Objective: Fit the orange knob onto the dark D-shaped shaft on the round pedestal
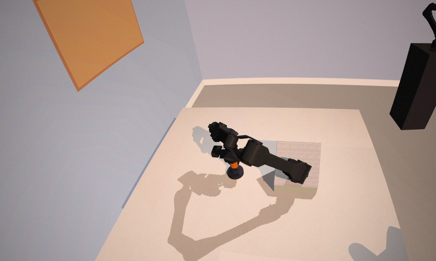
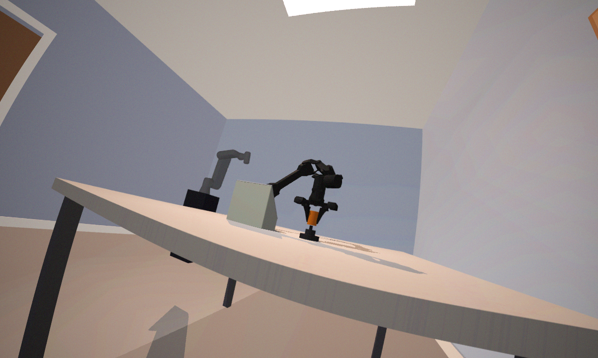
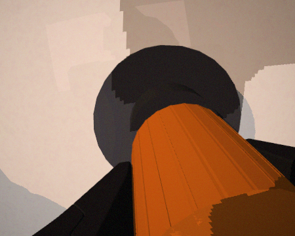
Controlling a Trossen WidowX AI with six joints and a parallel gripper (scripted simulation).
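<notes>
Right now my gripper tip is 20 mm below the orange knob. From my gripper tip the other things lie so: pedestal: 40 mm below.
</notes>
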